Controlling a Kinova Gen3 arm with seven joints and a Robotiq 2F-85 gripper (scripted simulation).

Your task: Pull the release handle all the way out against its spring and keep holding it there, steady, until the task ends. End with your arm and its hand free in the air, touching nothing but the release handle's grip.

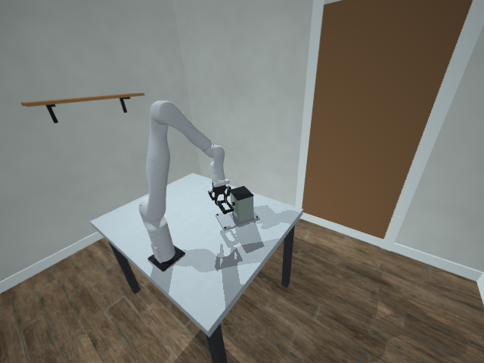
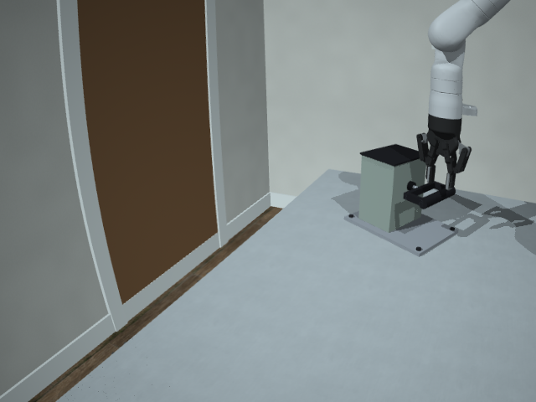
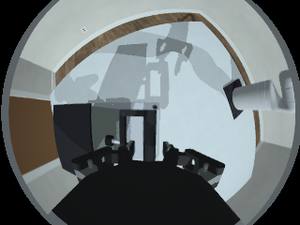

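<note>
Now: hand 90 mm short of the grey bolted base plate, 40 mm to the left of it and 140 mm above it.
</note>
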